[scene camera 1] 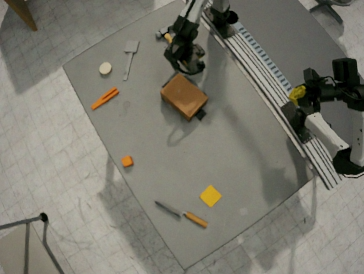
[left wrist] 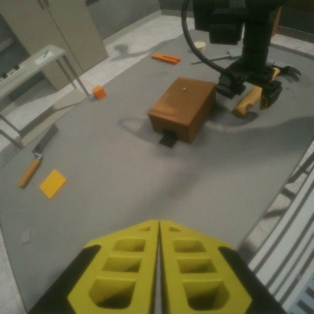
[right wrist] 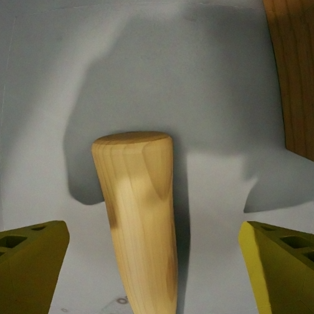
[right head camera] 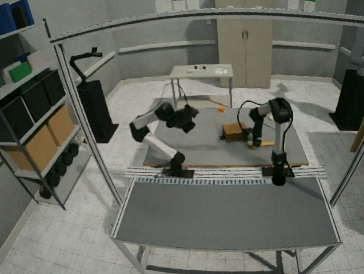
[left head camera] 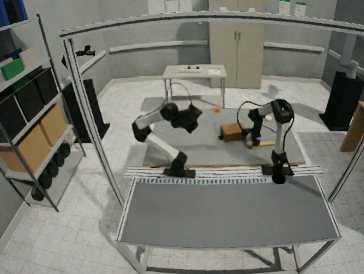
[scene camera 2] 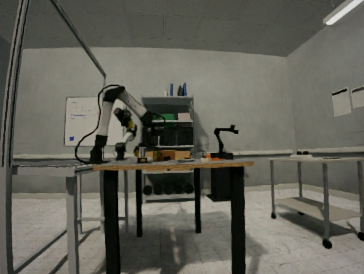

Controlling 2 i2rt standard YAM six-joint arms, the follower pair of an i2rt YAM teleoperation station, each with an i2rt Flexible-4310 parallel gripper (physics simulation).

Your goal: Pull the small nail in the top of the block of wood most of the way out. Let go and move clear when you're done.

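Places are measured from the left arm's base along level axes (x down, y left, z ahead), in metres.
Pixels of known places: left gripper, fingertip midpoint: [scene camera 1: 288, 97] [right head camera: 194, 124] [left head camera: 196, 124] [scene camera 2: 133, 127]; right gripper, fingertip midpoint: [right head camera: 254, 143] [left head camera: 252, 143]; left arm's base, link origin: [scene camera 1: 296, 123] [right head camera: 177, 173] [left head camera: 179, 174]; right arm's base, link origin: [scene camera 1: 218, 22] [right head camera: 277, 172] [left head camera: 276, 171] [scene camera 2: 96, 162].
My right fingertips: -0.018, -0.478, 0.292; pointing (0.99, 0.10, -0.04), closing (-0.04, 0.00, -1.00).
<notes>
For each thing: its top centre in the pictures, then the offset to it from my right fingertips, as dx, dy, dz. "spot": a spot on its surface instead.
- brown wooden block, top centre: [scene camera 1: 184, 94] [scene camera 2: 163, 150] [right head camera: 235, 127] [left head camera: 233, 127] -0.055, +0.137, +0.101
- black piece, surface spot: [scene camera 1: 201, 114] spot: +0.011, +0.231, +0.070
- orange clamp-like piece, top centre: [scene camera 1: 104, 98] +0.001, -0.050, +0.403
- grey scraper, top centre: [scene camera 1: 128, 59] [scene camera 2: 184, 159] -0.001, -0.165, +0.222
- pale disc, top centre: [scene camera 1: 105, 67] -0.008, -0.180, +0.335
- orange cube, top centre: [scene camera 1: 126, 161] -0.021, +0.251, +0.436
- yellow square, surface spot: [scene camera 1: 210, 196] spot: +0.007, +0.544, +0.214
- wooden-handled trowel, top centre: [scene camera 1: 181, 213] -0.026, +0.540, +0.348
The brown wooden block [left head camera: 232, 132] [right head camera: 234, 132] [scene camera 1: 184, 96] [left wrist: 182, 107] [right wrist: 295, 75] lies on the grey table. The small nail [left wrist: 185, 89] shows as a pale head on its top face in the left wrist view. A claw hammer with a wooden handle [left wrist: 247, 101] [right wrist: 142, 210] lies on the table beside the block; its head [scene camera 1: 162, 33] shows in scene camera 1. My right gripper [right wrist: 153, 231] [left wrist: 245, 101] is open above the handle's butt end, fingers on either side in view, not gripping it. My left gripper [left wrist: 158, 227] [scene camera 1: 297, 95] is shut and empty, raised away from the block.
A black piece [scene camera 1: 201, 114] sticks out from the block's side. An orange clamp-like piece [scene camera 1: 105, 98], a grey scraper [scene camera 1: 131, 47], a pale disc [scene camera 1: 105, 68], an orange cube [scene camera 1: 127, 161], a yellow square [scene camera 1: 210, 196] and a wooden-handled trowel [scene camera 1: 195, 220] lie around the table.
</notes>
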